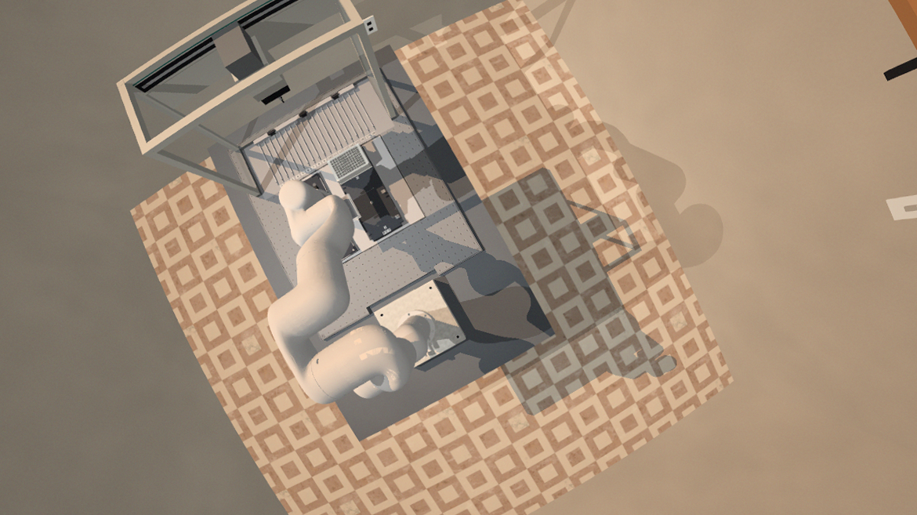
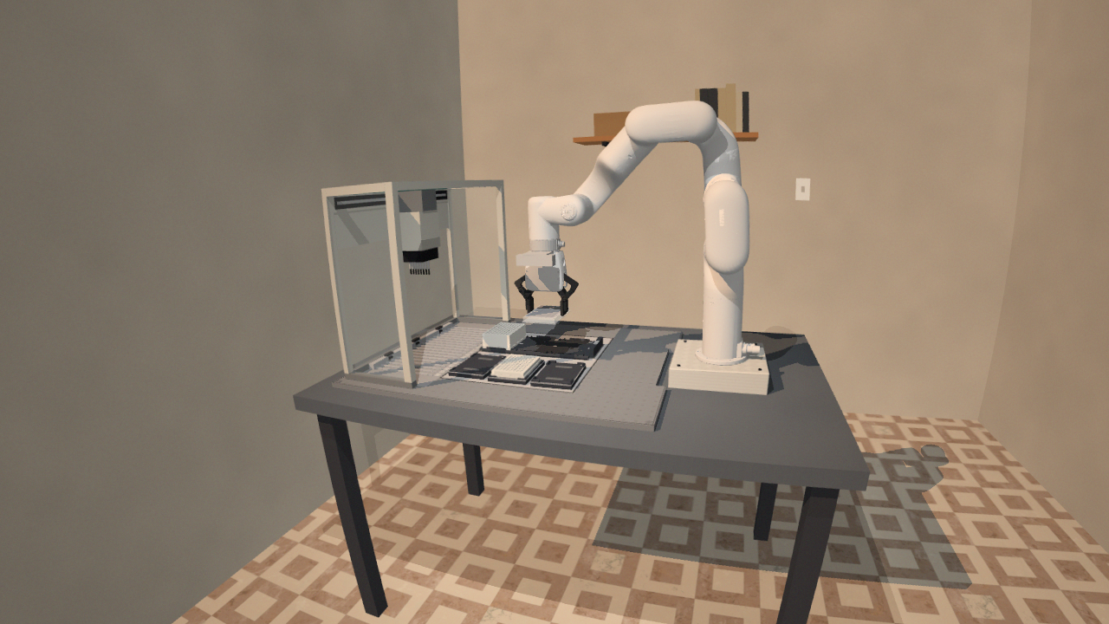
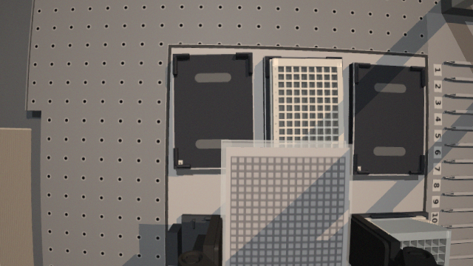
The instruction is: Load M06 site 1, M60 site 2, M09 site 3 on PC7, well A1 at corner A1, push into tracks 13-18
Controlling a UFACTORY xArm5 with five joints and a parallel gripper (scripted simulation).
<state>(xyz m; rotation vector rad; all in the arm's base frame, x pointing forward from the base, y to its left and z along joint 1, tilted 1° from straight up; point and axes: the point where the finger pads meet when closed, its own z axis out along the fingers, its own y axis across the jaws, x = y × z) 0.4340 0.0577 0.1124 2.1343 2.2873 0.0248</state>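
My gripper is now 70 mm short of the plate carrier PC7, 100 mm to the left of it and 130 mm above it. The rest, counted from my hand: white plate: 40 mm ahead, 100 mm to the left, 120 mm below; then deep-well block M09: 170 mm ahead, 90 mm to the right, 110 mm below; then plate nest S1: 70 mm behind, 90 mm to the left, 140 mm below.
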